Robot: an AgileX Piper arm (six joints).
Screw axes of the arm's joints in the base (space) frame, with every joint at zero. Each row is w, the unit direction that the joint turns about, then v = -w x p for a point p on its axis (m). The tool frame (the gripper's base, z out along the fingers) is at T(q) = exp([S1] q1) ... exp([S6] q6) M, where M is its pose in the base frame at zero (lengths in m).
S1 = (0, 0, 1, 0, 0, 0)
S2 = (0, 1, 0, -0.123, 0, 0)
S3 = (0, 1, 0, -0.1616, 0, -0.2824)
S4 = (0.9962, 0, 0.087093, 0, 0.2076, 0)
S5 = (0, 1, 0, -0.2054, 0, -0.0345)
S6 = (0.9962, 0, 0.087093, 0, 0.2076, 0)
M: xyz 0.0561 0 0.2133 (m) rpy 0 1.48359 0 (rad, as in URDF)
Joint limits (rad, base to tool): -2.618..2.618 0..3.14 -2.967..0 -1.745..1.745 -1.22..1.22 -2.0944..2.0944
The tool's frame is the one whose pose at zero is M.
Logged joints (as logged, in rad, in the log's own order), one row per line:
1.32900 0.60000 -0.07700 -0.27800 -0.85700 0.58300
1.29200 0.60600 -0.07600 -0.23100 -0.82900 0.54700
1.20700 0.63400 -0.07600 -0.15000 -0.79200 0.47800
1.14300 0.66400 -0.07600 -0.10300 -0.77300 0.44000
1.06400 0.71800 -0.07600 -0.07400 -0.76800 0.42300
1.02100 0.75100 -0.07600 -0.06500 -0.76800 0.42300
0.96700 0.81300 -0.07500 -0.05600 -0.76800 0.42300
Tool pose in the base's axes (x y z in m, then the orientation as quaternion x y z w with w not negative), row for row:
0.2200 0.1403 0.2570 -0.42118 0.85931 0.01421 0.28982
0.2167 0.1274 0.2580 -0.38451 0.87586 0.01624 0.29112
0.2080 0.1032 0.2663 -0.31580 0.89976 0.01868 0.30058
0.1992 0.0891 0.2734 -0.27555 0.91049 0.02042 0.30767
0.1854 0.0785 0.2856 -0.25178 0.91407 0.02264 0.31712
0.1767 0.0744 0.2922 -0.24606 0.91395 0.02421 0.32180
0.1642 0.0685 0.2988 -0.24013 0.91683 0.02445 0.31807
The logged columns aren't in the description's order. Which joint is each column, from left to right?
Columns, left to right: q2, q5, q4, q6, q3, q1.
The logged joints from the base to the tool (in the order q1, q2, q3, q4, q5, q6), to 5 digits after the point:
0.58300 1.32900 -0.85700 -0.07700 0.60000 -0.27800
0.54700 1.29200 -0.82900 -0.07600 0.60600 -0.23100
0.47800 1.20700 -0.79200 -0.07600 0.63400 -0.15000
0.44000 1.14300 -0.77300 -0.07600 0.66400 -0.10300
0.42300 1.06400 -0.76800 -0.07600 0.71800 -0.07400
0.42300 1.02100 -0.76800 -0.07600 0.75100 -0.06500
0.42300 0.96700 -0.76800 -0.07500 0.81300 -0.05600

